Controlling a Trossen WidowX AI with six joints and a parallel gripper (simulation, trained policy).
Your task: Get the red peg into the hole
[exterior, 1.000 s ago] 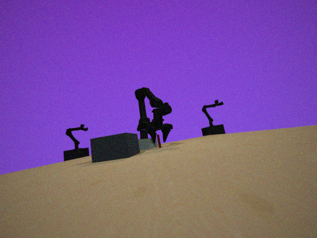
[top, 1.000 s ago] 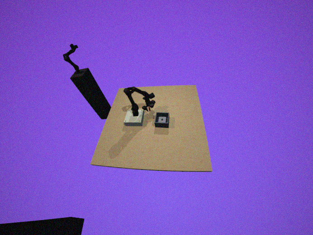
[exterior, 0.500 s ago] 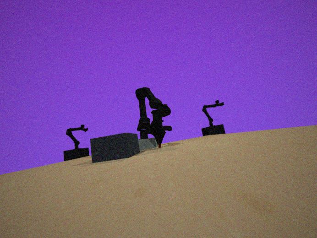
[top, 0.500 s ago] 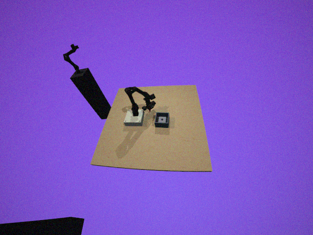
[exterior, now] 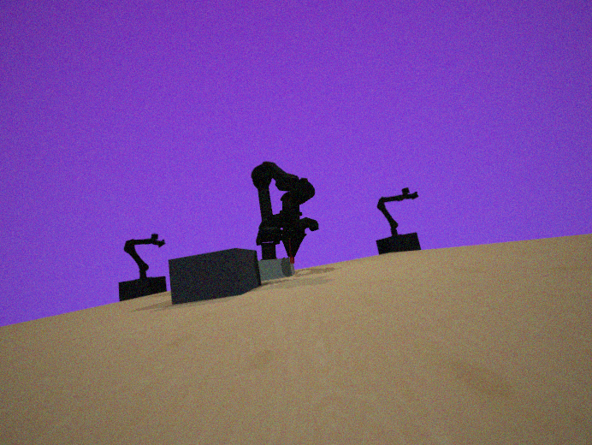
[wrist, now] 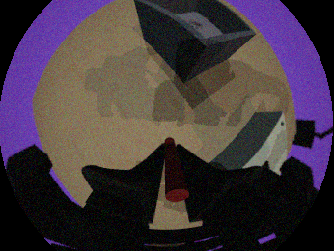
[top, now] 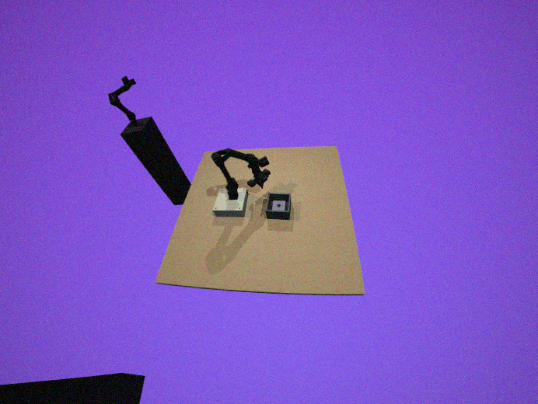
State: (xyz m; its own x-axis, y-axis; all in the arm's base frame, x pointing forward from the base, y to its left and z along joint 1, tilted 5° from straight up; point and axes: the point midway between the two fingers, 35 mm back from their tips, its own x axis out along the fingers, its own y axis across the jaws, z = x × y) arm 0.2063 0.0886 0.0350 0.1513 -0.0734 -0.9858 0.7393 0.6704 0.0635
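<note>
The grey plate lies 120 mm ahead of my gripper tip, 190 mm to the right of it and 20 mm below it. Also, from my gripper tip: dark box: 120 mm ahead, 190 mm to the right, 40 mm below; then red peg: 20 mm above.
</note>
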